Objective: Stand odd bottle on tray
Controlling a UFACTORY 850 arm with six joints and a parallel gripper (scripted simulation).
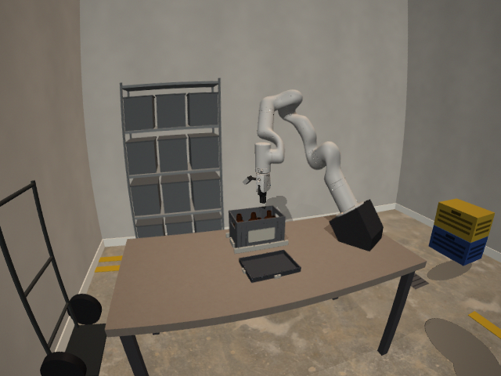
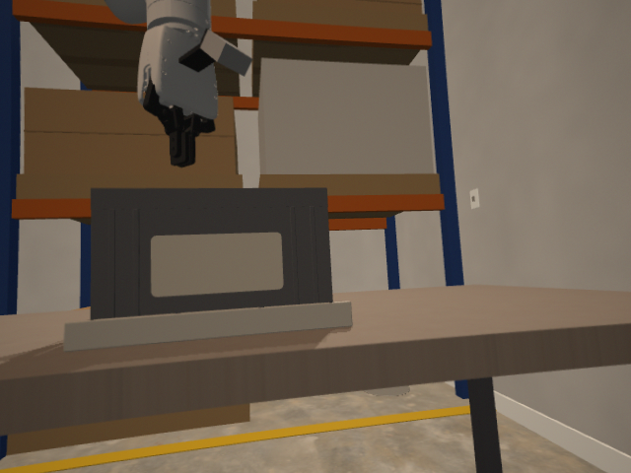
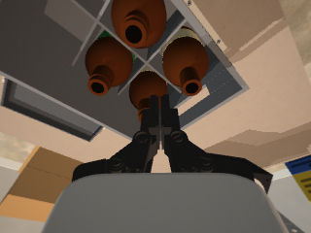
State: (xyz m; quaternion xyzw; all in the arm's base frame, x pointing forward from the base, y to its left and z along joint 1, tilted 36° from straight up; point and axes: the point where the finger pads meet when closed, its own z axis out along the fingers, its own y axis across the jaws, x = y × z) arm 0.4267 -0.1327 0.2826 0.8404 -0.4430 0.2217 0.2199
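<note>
The bottle is 5 cm behind my hand and 16 cm below it. Also, from my hand: black tray 15 cm ahead, 28 cm to the left, 23 cm below; then dark grey crate 5 cm ahead, 1 cm to the left, 16 cm below.
</note>
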